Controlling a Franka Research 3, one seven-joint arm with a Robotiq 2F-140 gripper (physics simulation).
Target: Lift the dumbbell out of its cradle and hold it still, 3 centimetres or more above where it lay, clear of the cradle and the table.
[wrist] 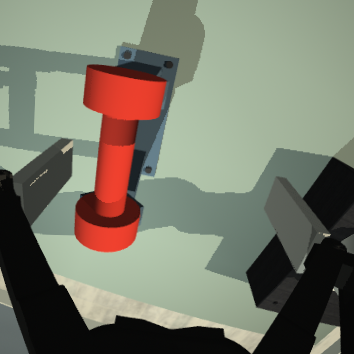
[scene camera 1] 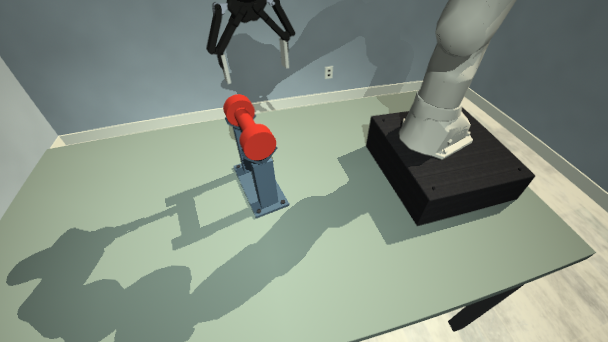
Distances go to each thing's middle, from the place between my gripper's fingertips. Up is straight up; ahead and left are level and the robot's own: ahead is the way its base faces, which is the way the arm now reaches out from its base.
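I see the red dumbbell [scene camera 1: 257, 141] 100 mm below my hand, 50 mm to the left of it and 50 mm ahead of it. Going by their middles, the dumbbell is the nearest to my hand of the things named here. The blue-grey cradle [scene camera 1: 257, 177] is 220 mm lower than my hand, and it sits 50 mm ahead of my hand and 50 mm to the left of it.
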